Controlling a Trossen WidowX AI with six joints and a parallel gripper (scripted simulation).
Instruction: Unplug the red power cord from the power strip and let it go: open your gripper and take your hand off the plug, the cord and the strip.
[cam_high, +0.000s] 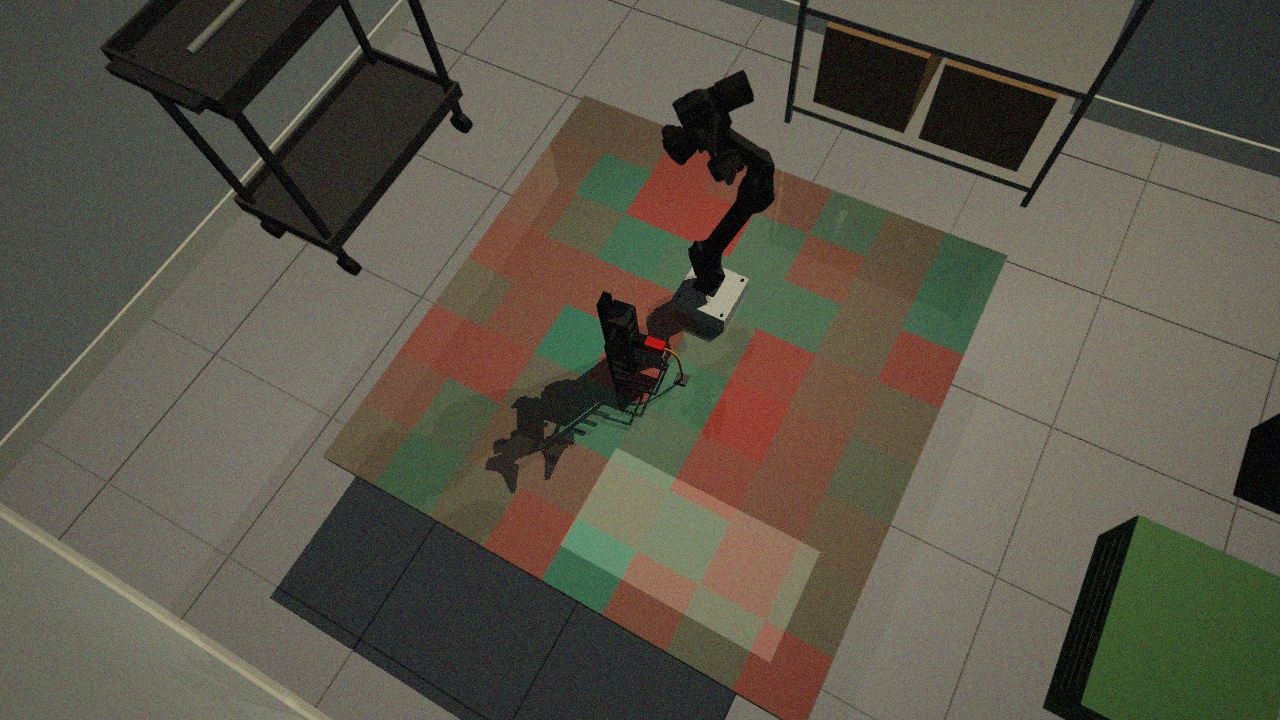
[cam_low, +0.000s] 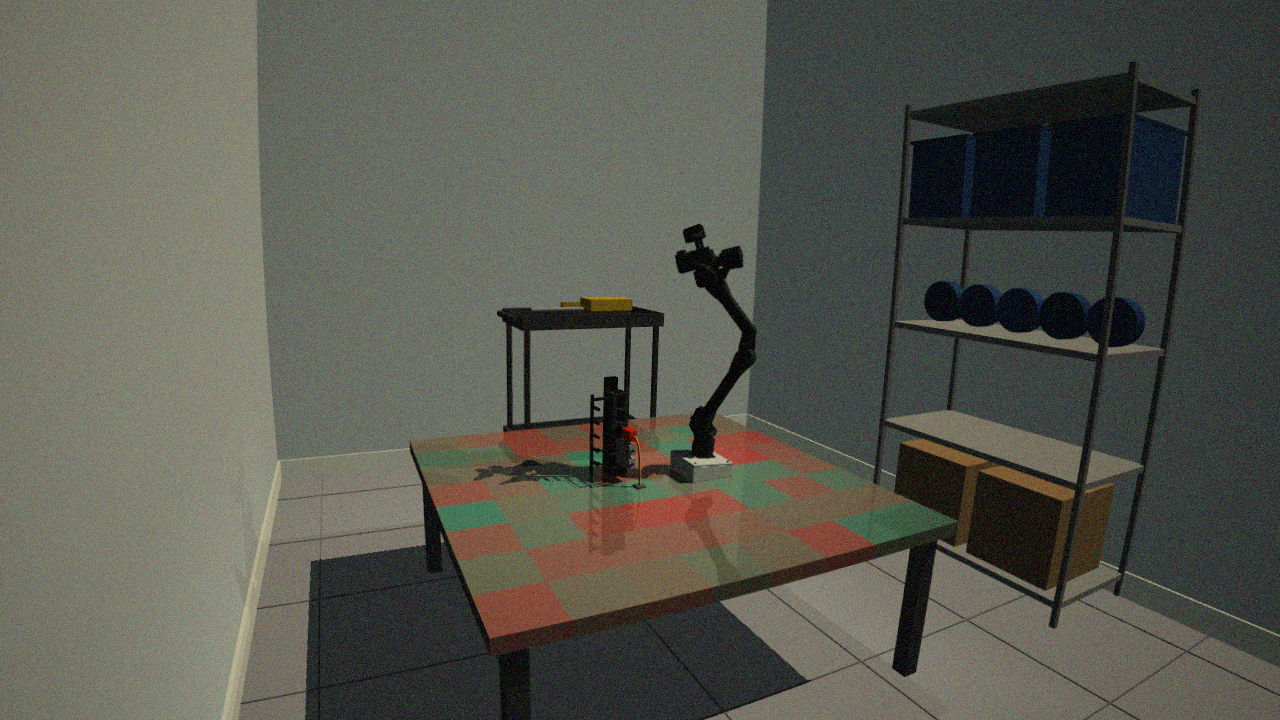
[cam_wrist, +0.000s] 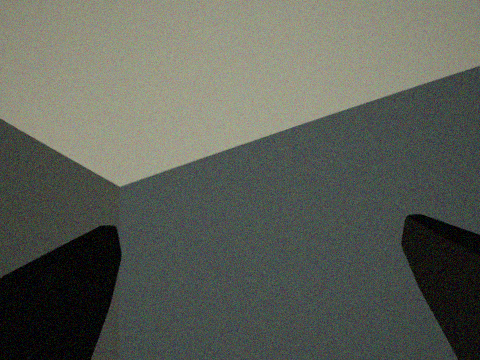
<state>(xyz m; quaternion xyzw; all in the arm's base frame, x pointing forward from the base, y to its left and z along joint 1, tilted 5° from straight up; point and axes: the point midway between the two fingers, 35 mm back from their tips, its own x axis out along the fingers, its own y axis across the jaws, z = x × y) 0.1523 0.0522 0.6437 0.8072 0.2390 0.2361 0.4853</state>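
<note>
The red plug lies 14 cm ahead of my gripper tip, 12 cm to the right of it and 56 cm below it.
</note>
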